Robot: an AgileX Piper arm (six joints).
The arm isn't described. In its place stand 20 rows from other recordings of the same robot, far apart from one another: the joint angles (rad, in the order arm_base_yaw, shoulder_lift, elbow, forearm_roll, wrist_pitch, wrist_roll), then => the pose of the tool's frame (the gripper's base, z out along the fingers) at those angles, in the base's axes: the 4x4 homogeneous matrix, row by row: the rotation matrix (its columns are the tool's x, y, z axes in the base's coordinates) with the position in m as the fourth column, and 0 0 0 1 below.
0.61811 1.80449 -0.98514 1.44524 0.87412 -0.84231 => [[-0.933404 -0.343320 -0.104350 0.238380], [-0.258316 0.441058 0.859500 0.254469], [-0.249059 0.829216 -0.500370 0.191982], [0 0 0 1]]
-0.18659 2.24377 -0.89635 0.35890 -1.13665 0.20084 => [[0.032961 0.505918 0.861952 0.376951], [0.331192 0.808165 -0.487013 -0.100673], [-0.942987 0.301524 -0.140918 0.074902], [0 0 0 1]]
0.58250 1.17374 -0.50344 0.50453 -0.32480 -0.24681 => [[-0.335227 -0.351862 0.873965 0.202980], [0.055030 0.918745 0.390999 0.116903], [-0.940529 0.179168 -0.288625 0.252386], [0 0 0 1]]
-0.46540 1.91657 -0.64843 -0.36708 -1.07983 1.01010 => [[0.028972 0.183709 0.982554 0.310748], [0.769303 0.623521 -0.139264 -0.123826], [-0.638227 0.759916 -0.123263 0.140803], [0 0 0 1]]
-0.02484 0.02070 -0.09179 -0.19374 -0.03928 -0.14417 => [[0.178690 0.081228 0.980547 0.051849], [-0.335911 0.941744 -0.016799 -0.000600], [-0.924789 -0.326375 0.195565 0.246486], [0 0 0 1]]
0.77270 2.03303 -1.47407 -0.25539 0.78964 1.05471 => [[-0.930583 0.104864 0.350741 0.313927], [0.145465 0.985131 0.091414 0.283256], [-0.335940 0.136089 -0.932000 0.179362], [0 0 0 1]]
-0.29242 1.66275 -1.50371 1.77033 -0.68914 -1.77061 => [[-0.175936 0.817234 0.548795 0.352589], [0.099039 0.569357 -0.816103 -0.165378], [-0.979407 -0.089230 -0.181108 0.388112], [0 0 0 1]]
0.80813 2.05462 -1.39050 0.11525 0.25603 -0.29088 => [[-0.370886 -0.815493 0.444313 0.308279], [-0.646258 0.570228 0.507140 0.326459], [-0.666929 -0.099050 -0.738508 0.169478], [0 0 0 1]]
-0.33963 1.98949 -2.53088 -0.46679 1.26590 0.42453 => [[-0.343171 0.755404 0.558210 0.371366], [0.380801 0.655161 -0.652499 -0.172641], [-0.858618 -0.011352 -0.512490 0.483896], [0 0 0 1]]
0.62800 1.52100 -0.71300 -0.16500 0.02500 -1.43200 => [[0.599235 -0.533402 0.596993 0.238343], [-0.800271 -0.419595 0.428376 0.172589], [0.021999 -0.734454 -0.678302 0.196274], [0 0 0 1]]
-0.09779 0.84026 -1.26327 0.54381 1.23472 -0.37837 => [[-0.556919 -0.402092 0.726748 0.114305], [-0.103676 0.901814 0.419503 0.033449], [-0.824071 0.158283 -0.543924 0.451249], [0 0 0 1]]
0.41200 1.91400 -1.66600 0.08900 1.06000 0.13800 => [[-0.922612 -0.261386 0.283662 0.376242], [-0.206692 0.955914 0.208581 0.172122], [-0.325677 0.133809 -0.935965 0.272320], [0 0 0 1]]
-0.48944 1.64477 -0.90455 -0.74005 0.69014 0.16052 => [[-0.985637 0.144953 0.086652 0.247862], [0.077135 0.842864 -0.532569 -0.176292], [-0.150233 -0.518236 -0.841939 0.190268], [0 0 0 1]]
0.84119 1.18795 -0.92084 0.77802 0.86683 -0.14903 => [[-0.817234 -0.574978 -0.039114 0.117066], [-0.398620 0.514947 0.758902 0.203956], [-0.416210 0.635792 -0.650029 0.316991], [0 0 0 1]]
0.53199 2.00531 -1.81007 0.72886 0.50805 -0.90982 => [[-0.224414 -0.804114 0.550490 0.399614], [-0.400846 0.591066 0.699974 0.269422], [-0.888235 -0.063578 -0.454970 0.316320], [0 0 0 1]]
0.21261 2.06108 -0.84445 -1.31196 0.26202 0.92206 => [[-0.802162 -0.445523 0.397549 0.323592], [-0.541623 0.823180 -0.170352 0.046543], [-0.251359 -0.351971 -0.901629 0.054574], [0 0 0 1]]
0.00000 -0.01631 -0.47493 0.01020 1.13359 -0.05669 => [[-0.525917 -0.035432 0.849798 -0.007725], [-0.052345 0.998586 0.009240 0.000841], [-0.848924 -0.039623 -0.527028 0.264544], [0 0 0 1]]
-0.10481 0.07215 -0.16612 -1.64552 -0.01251 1.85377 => [[0.193534 0.053550 0.979631 0.053146], [0.187508 0.978084 -0.090509 -0.004449], [-0.963008 0.201205 0.179251 0.264991], [0 0 0 1]]
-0.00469 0.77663 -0.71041 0.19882 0.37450 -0.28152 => [[-0.332234 -0.095610 0.938339 0.161255], [-0.094199 0.993238 0.067852 0.005819], [-0.938481 -0.065848 -0.338994 0.344866], [0 0 0 1]]
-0.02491 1.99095 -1.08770 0.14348 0.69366 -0.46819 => [[-0.940981 -0.331538 0.068094 0.344346], [-0.325185 0.941382 0.089752 -0.000258], [-0.093859 0.062312 -0.993634 0.107072], [0 0 0 1]]
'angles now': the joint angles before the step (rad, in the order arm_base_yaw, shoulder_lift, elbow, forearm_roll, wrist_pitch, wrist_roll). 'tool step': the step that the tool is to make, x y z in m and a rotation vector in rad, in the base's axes. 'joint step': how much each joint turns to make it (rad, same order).
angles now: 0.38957, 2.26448, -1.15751, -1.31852, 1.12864, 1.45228
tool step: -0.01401, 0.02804, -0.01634, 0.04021, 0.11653, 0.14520
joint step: 0.07525, 0.01066, 0.03895, 0.01744, -0.09461, -0.07524
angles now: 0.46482, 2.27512, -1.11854, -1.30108, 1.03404, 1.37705
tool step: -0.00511, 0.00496, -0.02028, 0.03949, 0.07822, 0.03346
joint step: 0.00807, 0.04080, 0.00429, 0.02760, -0.06944, -0.03255
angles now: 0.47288, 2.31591, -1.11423, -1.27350, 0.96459, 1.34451
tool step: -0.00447, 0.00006, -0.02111, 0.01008, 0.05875, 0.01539
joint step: -0.00001, 0.05294, 0.00000, 0.00559, -0.03870, -0.00802
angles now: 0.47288, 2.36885, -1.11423, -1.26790, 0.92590, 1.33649
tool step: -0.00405, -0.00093, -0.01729, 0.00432, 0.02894, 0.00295
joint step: 0.00001, 0.04645, 0.00002, -0.00928, -0.02282, 0.02109
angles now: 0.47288, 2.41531, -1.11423, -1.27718, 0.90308, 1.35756
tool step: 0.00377, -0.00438, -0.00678, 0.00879, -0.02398, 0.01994
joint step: -0.01591, 0.02043, 0.00002, -0.06845, -0.02090, 0.05377
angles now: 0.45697, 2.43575, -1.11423, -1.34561, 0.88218, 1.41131
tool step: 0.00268, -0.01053, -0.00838, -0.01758, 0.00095, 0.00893
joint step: -0.02860, 0.02745, 0.00001, -0.05636, -0.00101, 0.02493
